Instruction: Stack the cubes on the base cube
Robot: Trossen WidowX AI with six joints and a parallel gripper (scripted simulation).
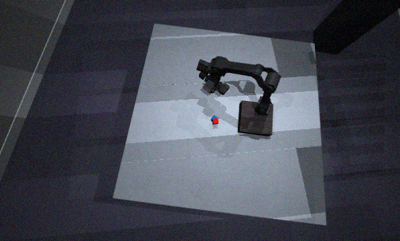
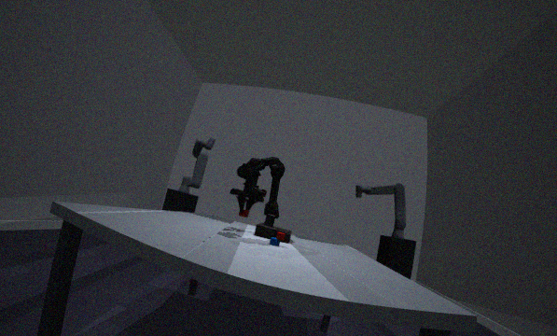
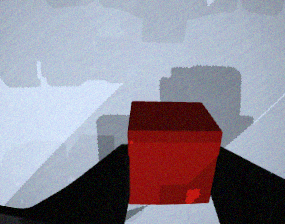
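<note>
The blue cube is 5 cm behind my gripper tip, 17 cm to the left of it and 11 cm below it. Also, from my gripper tip: red cube: right at my gripper tip.
</note>
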